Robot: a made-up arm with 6 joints. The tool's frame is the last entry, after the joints.
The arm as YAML. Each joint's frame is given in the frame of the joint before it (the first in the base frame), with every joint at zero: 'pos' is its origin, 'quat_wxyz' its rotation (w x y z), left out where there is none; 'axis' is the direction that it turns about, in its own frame. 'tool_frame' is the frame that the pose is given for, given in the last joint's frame.
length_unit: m
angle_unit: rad
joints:
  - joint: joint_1
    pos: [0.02, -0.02, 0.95]
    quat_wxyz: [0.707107, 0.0, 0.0, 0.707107]
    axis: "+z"
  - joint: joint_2
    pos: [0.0, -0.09, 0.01]
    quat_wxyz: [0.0, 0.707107, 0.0, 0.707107]
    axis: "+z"
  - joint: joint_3
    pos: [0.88, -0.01, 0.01]
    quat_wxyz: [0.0, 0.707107, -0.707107, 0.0]
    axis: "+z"
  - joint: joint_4
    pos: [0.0, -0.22, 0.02]
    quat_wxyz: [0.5, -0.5, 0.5, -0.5]
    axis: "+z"
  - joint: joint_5
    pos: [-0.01, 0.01, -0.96]
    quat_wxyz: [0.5, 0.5, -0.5, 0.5]
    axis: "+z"
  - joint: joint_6
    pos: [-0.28, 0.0, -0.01]
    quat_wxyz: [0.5, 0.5, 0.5, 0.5]
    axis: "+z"
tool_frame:
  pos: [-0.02, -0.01, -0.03]
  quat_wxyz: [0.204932, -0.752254, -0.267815, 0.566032]
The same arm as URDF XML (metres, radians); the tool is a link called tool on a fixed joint. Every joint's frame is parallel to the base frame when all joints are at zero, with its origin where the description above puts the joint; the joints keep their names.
<robot name="arm">
<joint name="tool_joint" type="fixed"><parent link="link6"/><child link="tool"/><origin xyz="0.03 0.01 0.02" rpy="-0.176 0.2175 -0.7079"/></joint>
<joint name="joint_6" type="continuous"><parent link="link5"/><child link="link6"/><origin xyz="0.28 0.01 0" rpy="0 0 0"/><axis xyz="-1 0 0"/></joint>
<joint name="joint_5" type="continuous"><parent link="link4"/><child link="link5"/><origin xyz="0.96 0.01 -0.01" rpy="0 0 0"/><axis xyz="0 -1 0"/></joint>
<joint name="joint_4" type="continuous"><parent link="link3"/><child link="link4"/><origin xyz="0 -0.02 0.22" rpy="0 0 0"/><axis xyz="-1 0 0"/></joint>
<joint name="joint_3" type="continuous"><parent link="link2"/><child link="link3"/><origin xyz="-0.01 0.01 0.88" rpy="0 0 0"/><axis xyz="0 -1 0"/></joint>
<joint name="joint_2" type="continuous"><parent link="link1"/><child link="link2"/><origin xyz="0.09 0 0.01" rpy="0 0 0"/><axis xyz="0 1 0"/></joint>
<joint name="joint_1" type="continuous"><parent link="base"/><child link="link1"/><origin xyz="0.02 -0.02 0.95" rpy="0 0 0"/><axis xyz="0 0 1"/></joint>
<link name="base"/>
<link name="link1"/>
<link name="link2"/>
<link name="link3"/>
<link name="link4"/>
<link name="link5"/>
<link name="link6"/>
<link name="tool"/>
</robot>

